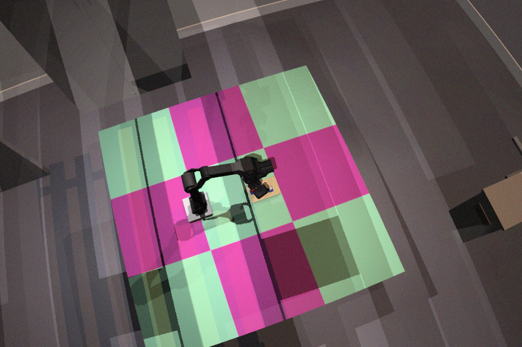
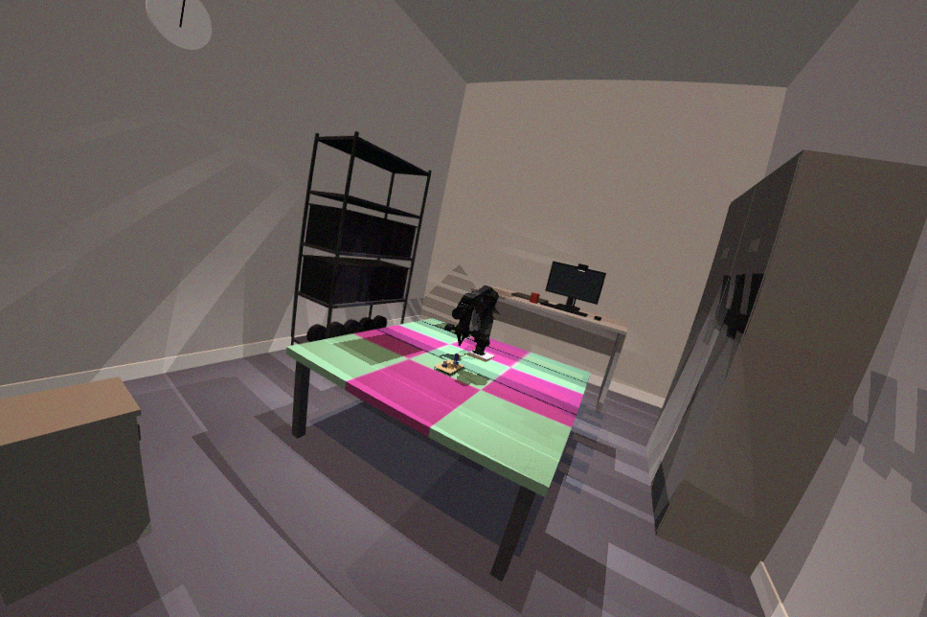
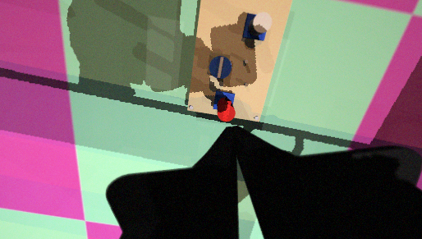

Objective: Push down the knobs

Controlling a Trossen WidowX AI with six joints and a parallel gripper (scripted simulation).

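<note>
The red knob is 6 cm below my gripper tip. Also, from my gripper tip: dark blue knob (4 cm ahead, 1 cm to the left, 4 cm below).
</note>
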